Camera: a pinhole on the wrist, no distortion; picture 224 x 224 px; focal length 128.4 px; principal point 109.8 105.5 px. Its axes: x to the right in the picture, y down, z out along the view. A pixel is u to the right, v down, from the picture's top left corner.
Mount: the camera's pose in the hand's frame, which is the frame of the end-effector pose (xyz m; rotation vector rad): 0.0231 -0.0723 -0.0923 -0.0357 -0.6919 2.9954
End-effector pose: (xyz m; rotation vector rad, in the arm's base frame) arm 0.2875 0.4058 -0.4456 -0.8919 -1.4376 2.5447
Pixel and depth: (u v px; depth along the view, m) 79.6 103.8 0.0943
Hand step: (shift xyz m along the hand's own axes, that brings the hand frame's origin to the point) 0.0417 -0.1140 -0.0069
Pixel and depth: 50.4 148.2 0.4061
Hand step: 0.1871 -0.3842 0.2148
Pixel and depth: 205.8 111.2 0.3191
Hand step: -0.2278 -0.2077 0.1864
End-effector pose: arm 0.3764 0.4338 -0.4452 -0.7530 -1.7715 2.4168
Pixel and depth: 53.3 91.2 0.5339
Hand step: 0.2409 -0.2690 0.4153
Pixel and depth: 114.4 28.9 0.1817
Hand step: 0.0163 -0.0541 0.1185
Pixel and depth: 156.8 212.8 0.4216
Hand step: -0.1679 -0.5616 0.1308
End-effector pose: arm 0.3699 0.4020 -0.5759 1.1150 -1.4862 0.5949
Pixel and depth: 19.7 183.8 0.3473
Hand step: 0.2404 -0.4312 0.1287
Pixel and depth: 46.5 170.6 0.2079
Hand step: 0.1112 -0.2649 0.0490
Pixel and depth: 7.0 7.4 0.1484
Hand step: 0.1428 -0.0439 0.0917
